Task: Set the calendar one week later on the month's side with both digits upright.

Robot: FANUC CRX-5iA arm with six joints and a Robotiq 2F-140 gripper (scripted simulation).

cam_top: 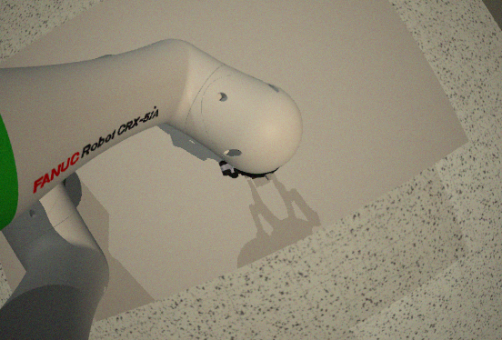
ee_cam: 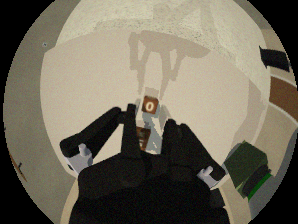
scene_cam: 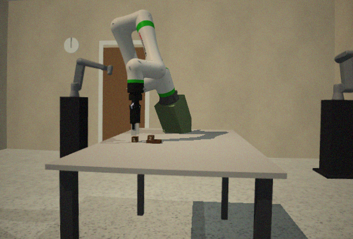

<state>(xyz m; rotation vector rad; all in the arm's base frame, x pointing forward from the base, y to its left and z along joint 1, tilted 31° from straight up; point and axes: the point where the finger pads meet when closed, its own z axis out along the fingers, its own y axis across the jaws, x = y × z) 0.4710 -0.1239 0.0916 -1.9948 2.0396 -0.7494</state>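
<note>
Right now the brown tray is 110 mm to the left of my hand, 60 mm below it and 10 mm ahead of it.
</note>
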